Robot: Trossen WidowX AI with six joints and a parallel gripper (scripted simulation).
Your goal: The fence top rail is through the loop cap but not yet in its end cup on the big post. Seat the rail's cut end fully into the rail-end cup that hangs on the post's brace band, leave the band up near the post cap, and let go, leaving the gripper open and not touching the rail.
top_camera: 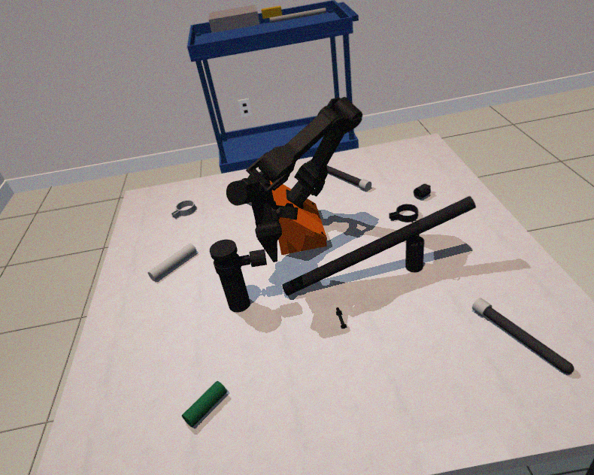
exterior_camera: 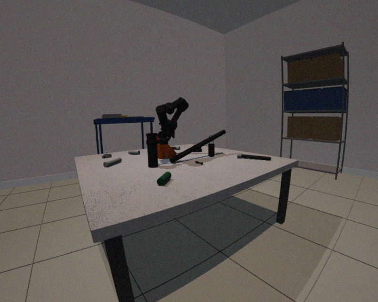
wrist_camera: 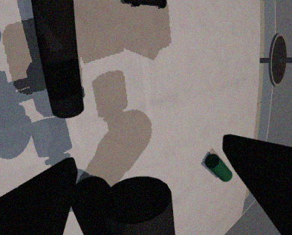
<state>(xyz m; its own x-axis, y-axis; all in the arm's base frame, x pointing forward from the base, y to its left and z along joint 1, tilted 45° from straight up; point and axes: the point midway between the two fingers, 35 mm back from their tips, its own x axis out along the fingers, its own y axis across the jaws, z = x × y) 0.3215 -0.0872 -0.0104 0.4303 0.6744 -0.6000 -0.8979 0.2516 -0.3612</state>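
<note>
My gripper tip is now 11 cm short of the bolt, 15 cm to the right of it and 14 cm above it. Round my gripper tip: short post (5 cm behind, 38 cm to the left, 4 cm below); green cylinder (30 cm ahead, 19 cm to the right, 13 cm below); white cylinder (21 cm behind, 34 cm to the right, 13 cm below).
</note>
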